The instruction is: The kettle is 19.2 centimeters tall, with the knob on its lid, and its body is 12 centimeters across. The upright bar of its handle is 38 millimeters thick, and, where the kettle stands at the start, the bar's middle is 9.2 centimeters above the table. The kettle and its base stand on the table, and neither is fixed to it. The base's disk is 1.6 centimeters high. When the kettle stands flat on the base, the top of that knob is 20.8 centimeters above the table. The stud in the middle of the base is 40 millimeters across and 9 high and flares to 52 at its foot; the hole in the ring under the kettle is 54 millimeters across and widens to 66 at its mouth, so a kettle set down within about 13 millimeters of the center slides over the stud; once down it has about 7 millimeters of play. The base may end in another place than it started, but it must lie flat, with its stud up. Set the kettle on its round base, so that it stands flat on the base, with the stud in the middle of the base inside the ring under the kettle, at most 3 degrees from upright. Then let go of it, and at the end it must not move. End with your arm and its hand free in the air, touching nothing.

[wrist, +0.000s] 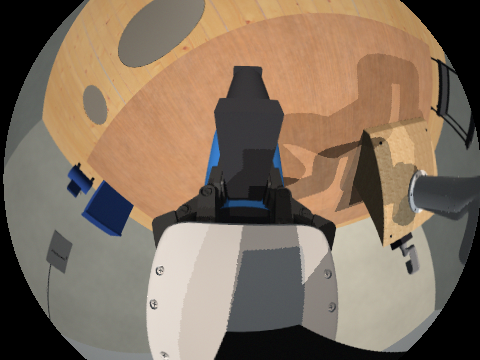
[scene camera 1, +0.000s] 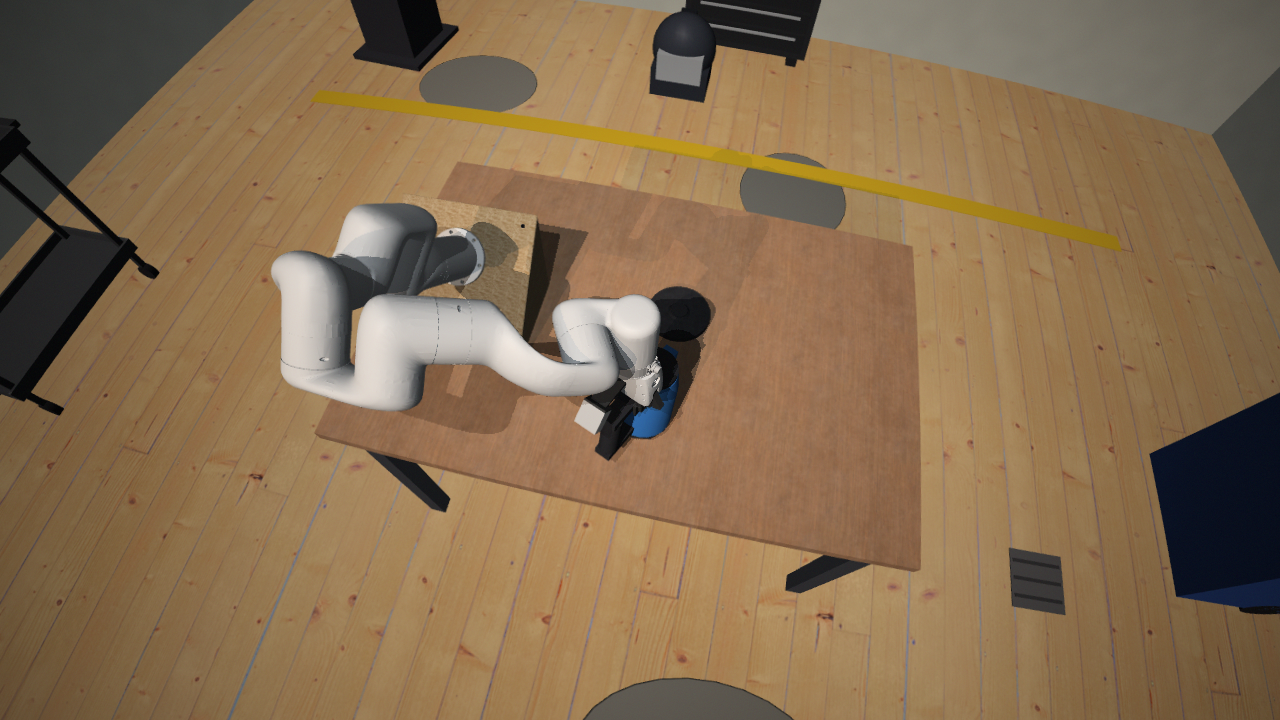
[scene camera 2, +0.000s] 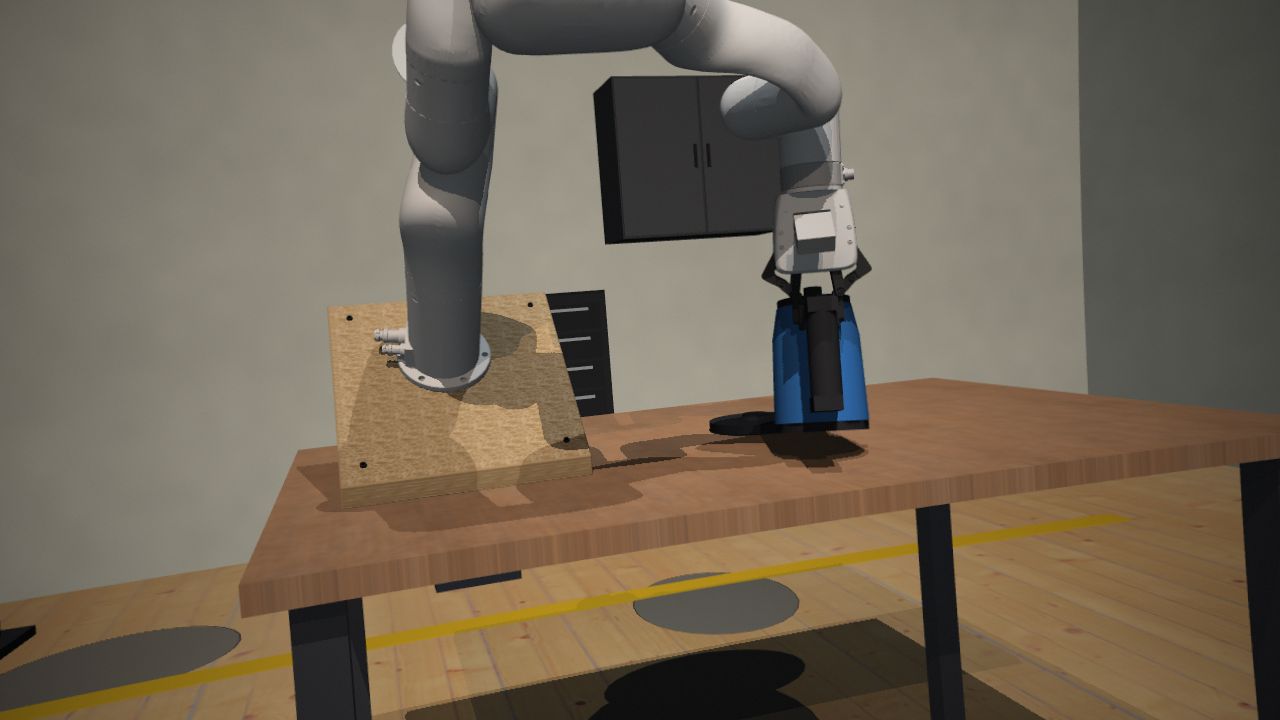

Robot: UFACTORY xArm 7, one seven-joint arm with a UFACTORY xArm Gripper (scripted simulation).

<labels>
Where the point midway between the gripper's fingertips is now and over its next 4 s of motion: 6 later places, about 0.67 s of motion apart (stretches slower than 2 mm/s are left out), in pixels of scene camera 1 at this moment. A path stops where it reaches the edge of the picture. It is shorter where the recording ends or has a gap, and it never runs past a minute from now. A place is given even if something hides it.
The gripper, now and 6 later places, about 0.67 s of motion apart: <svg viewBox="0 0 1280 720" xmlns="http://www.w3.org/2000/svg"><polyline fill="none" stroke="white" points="629,403 631,400 633,394 637,385 644,364 653,335 662,311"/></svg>
</labels>
